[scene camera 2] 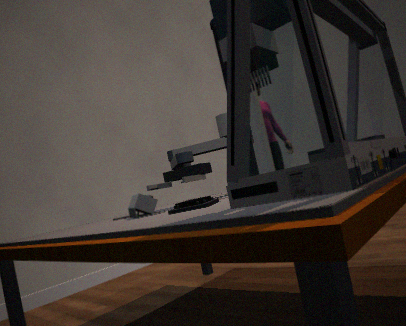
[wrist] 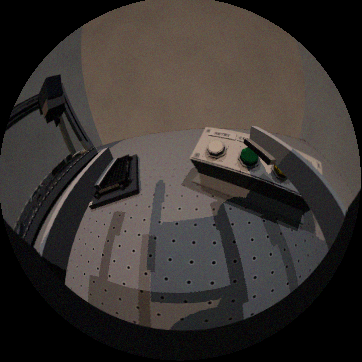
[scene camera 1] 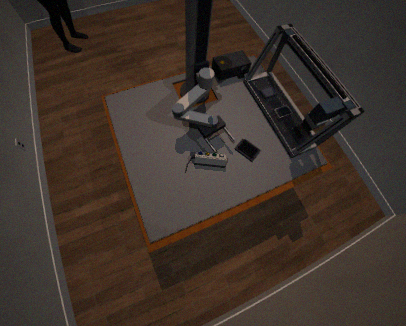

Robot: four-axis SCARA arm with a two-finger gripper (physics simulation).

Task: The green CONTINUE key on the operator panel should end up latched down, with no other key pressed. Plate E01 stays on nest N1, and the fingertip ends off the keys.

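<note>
The operator panel (scene camera 1: 210, 162) (scene camera 2: 142, 204) (wrist: 232, 156) is a pale sloped box. Its green key (wrist: 249, 157) sits between a white key (wrist: 216, 148) and a yellow key (wrist: 280, 172), partly hidden by a finger. Whether any key is latched down cannot be told. A black gridded plate (scene camera 1: 247, 149) (scene camera 2: 192, 202) (wrist: 116, 175) rests on a dark flat base beside the panel; its E01 and N1 markings are not readable. My gripper (scene camera 1: 224, 146) (scene camera 2: 176, 183) (wrist: 179, 138) is open and empty, its fingers apart above the table, near the panel and the plate, off the keys.
A dark framed gantry machine (scene camera 1: 270, 107) (scene camera 2: 239, 95) stands on the table's right side. A dark box (scene camera 1: 231, 65) stands near the arm's column (scene camera 1: 197, 40). A cable (scene camera 1: 188, 163) runs from the panel's left end. A person's legs (scene camera 1: 60, 27) show beyond the table.
</note>
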